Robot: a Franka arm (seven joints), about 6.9 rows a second.
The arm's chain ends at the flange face. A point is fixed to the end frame.
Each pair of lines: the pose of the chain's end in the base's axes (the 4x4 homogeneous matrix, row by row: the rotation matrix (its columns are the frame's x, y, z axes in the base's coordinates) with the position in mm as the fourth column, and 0 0 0 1 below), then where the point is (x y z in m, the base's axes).
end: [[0.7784 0.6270 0.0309 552.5], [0.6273 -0.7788 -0.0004 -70.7], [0.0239 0.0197 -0.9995 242.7], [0 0 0 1]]
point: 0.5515 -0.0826 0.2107
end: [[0.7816 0.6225 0.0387 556.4], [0.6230 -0.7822 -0.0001 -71.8], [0.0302 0.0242 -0.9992 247.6], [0 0 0 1]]
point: 0.5556 -0.0837 0.2155
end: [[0.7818 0.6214 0.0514 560.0], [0.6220 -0.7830 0.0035 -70.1], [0.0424 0.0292 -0.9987 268.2], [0 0 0 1]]
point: 0.5596 -0.0818 0.2361
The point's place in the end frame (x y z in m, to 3 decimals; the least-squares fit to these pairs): -0.009 0.008 0.032
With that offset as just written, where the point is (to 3 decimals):
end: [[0.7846 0.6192 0.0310 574.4], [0.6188 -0.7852 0.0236 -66.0], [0.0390 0.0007 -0.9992 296.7], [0 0 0 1]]
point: 0.573 -0.077 0.264
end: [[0.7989 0.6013 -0.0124 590.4], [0.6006 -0.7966 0.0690 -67.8], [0.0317 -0.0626 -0.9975 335.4], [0 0 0 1]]
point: 0.588 -0.077 0.303
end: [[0.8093 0.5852 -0.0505 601.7], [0.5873 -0.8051 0.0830 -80.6], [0.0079 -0.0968 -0.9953 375.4], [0 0 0 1]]
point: 0.597 -0.090 0.343
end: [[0.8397 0.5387 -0.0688 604.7], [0.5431 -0.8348 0.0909 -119.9], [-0.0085 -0.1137 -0.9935 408.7], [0 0 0 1]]
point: 0.599 -0.129 0.376
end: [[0.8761 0.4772 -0.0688 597.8], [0.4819 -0.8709 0.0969 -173.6], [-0.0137 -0.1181 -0.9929 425.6], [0 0 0 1]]
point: 0.592 -0.182 0.393
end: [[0.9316 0.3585 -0.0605 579.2], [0.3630 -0.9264 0.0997 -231.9], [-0.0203 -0.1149 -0.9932 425.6], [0 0 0 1]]
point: 0.572 -0.239 0.393
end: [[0.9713 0.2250 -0.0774 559.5], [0.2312 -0.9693 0.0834 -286.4], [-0.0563 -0.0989 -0.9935 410.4], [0 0 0 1]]
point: 0.550 -0.294 0.378
